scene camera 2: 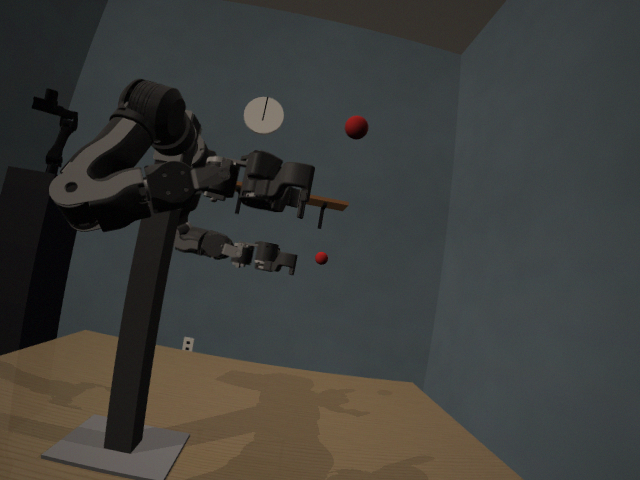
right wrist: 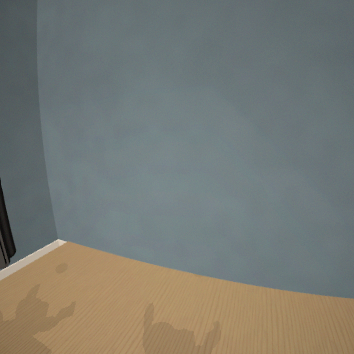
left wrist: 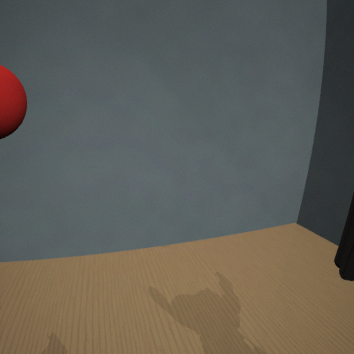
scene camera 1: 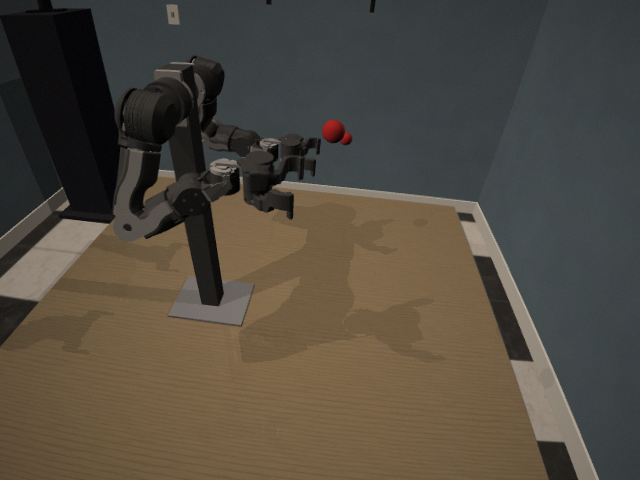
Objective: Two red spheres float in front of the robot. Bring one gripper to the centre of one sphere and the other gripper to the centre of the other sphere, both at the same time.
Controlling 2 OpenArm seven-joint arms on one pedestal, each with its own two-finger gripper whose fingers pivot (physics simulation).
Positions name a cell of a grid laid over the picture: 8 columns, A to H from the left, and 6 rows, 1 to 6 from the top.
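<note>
Scene camera 1 shows my left gripper (scene camera 1: D2) and my right gripper (scene camera 1: D3). Scene camera 2 shows the left gripper (scene camera 2: D4) and the right gripper (scene camera 2: D3) too.
</note>
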